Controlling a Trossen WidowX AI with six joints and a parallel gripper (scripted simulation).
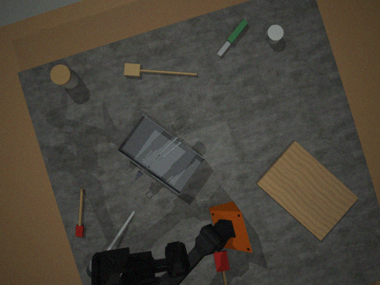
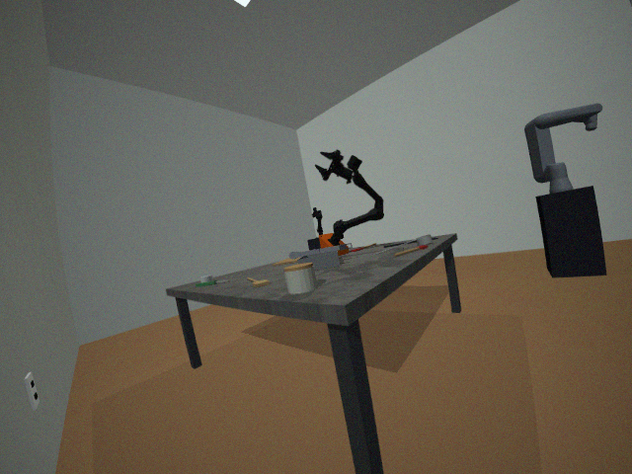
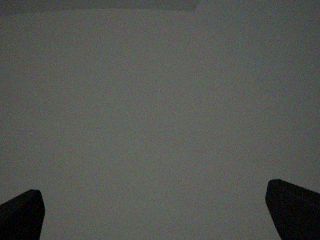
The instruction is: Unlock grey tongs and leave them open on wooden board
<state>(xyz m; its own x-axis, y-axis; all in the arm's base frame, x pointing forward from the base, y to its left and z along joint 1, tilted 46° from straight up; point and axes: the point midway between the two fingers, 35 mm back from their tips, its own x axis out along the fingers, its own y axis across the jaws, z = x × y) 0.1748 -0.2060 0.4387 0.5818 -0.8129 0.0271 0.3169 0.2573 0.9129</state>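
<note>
Right now my gripper tip is 14 cm short of the roasting tin, 2 cm to the right of it and 53 cm above it. Round my gripper tip: red-headed spatula 42 cm behind, 10 cm to the right, 56 cm below; green-handled tool 52 cm ahead, 38 cm to the right, 56 cm below; wooden board 17 cm behind, 53 cm to the right, 56 cm below.
</note>
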